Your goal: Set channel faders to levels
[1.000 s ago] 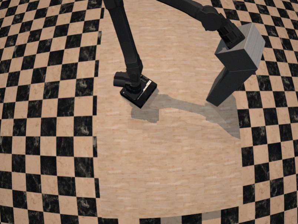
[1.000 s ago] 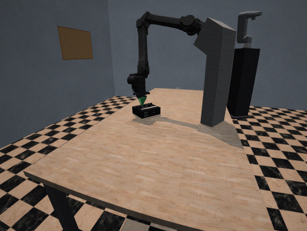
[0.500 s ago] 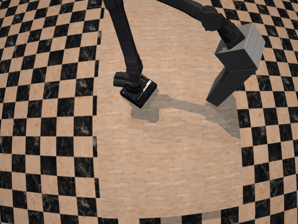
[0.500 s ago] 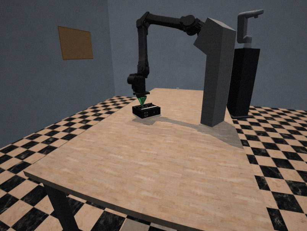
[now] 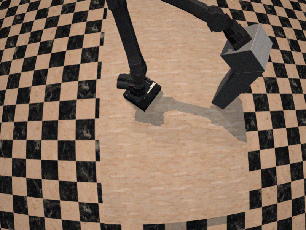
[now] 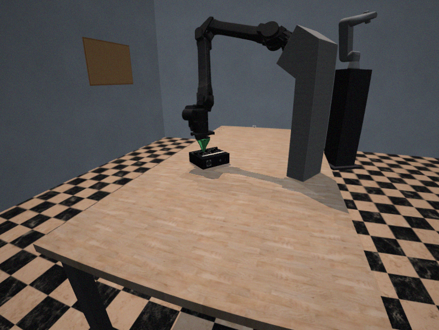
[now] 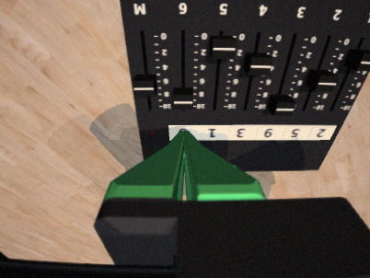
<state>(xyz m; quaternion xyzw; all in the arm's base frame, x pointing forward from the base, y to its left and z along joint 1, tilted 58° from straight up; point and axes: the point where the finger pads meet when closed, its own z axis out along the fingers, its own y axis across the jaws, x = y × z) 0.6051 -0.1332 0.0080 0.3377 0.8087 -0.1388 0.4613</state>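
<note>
My hand is 20 mm to the left of the channel 6 fader cap, 20 mm above it and 10 mm short of it. Round my hand: master fader cap (40 mm ahead, 20 mm to the right, 20 mm below); channel 4 fader cap (60 mm to the right, 20 mm below, 20 mm behind); channel 5 fader cap (60 mm to the right, 20 mm below, 10 mm ahead).
</note>
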